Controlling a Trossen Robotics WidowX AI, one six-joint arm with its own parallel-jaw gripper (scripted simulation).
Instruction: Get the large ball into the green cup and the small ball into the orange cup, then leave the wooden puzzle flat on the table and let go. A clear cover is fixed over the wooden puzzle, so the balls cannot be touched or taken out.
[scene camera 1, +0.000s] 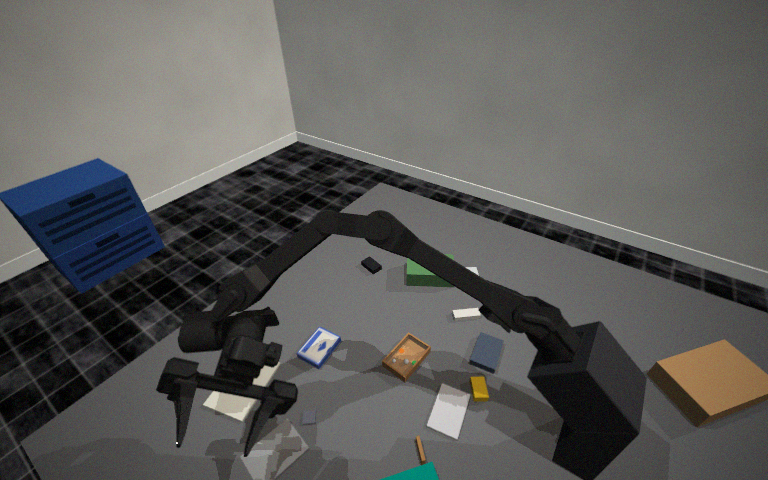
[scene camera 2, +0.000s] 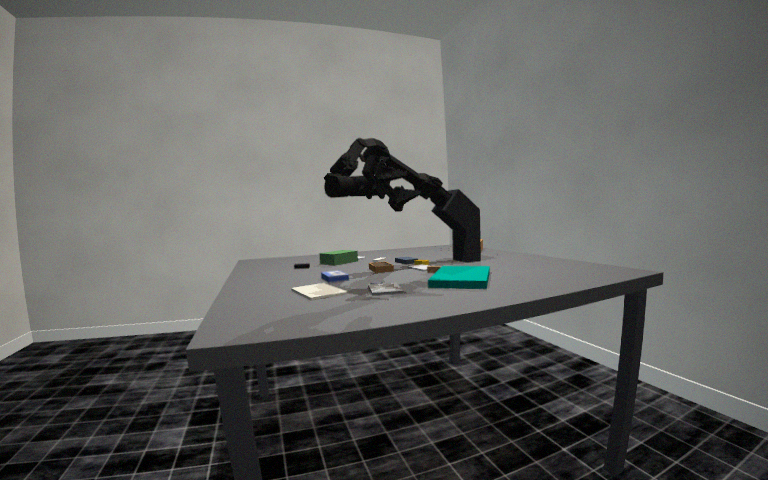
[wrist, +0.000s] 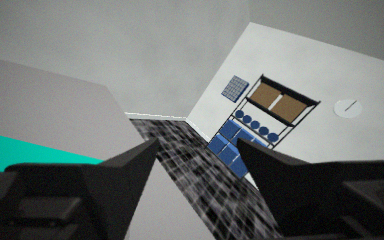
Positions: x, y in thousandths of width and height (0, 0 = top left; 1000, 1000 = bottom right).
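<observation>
Scene camera 1 shows my gripper (scene camera 1: 278, 941) together with a white sheet (scene camera 1: 583, 866), a wooden puzzle (scene camera 1: 532, 739), a slate-blue block (scene camera 1: 633, 736) and a green block (scene camera 1: 544, 574). Scene camera 2 shows a teal slab (scene camera 2: 602, 578) and my gripper (scene camera 2: 540, 382). The wrist view shows my gripper (wrist: 517, 590); the wooden puzzle is out of frame in the wrist view, and the green block is out of frame in the wrist view too.
</observation>
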